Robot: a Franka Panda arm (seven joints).
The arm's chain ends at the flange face. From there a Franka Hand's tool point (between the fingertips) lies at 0.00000 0.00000 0.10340 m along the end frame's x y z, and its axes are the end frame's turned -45 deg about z.
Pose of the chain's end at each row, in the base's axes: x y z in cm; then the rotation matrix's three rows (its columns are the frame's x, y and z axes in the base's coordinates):
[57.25 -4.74 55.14], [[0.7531 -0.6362 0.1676], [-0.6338 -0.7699 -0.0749], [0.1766 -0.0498 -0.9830]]
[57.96 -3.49 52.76], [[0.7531 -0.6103 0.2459], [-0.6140 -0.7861 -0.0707], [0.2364 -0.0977 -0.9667]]
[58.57 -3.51 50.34], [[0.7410 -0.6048 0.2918], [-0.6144 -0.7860 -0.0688], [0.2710 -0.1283 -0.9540]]
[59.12 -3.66 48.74], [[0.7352 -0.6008 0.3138], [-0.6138 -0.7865 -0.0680], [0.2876 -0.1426 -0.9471]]
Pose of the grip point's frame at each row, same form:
[58.98 -5.51 44.98], [[0.9824 0.0827 0.1676], [0.0962 -0.9926 -0.0749], [0.1601 0.0897 -0.9830]]
[60.50 -4.22 42.76], [[0.9641 0.1010 0.2459], [0.1217 -0.9900 -0.0707], [0.2362 0.0981 -0.9667]]
[61.59 -4.22 40.48], [[0.9516 0.0963 0.2918], [0.1213 -0.9902 -0.0688], [0.2823 0.1009 -0.9540]]
[62.36 -4.36 38.95], [[0.9447 0.0950 0.3138], [0.1221 -0.9902 -0.0680], [0.3042 0.1025 -0.9471]]

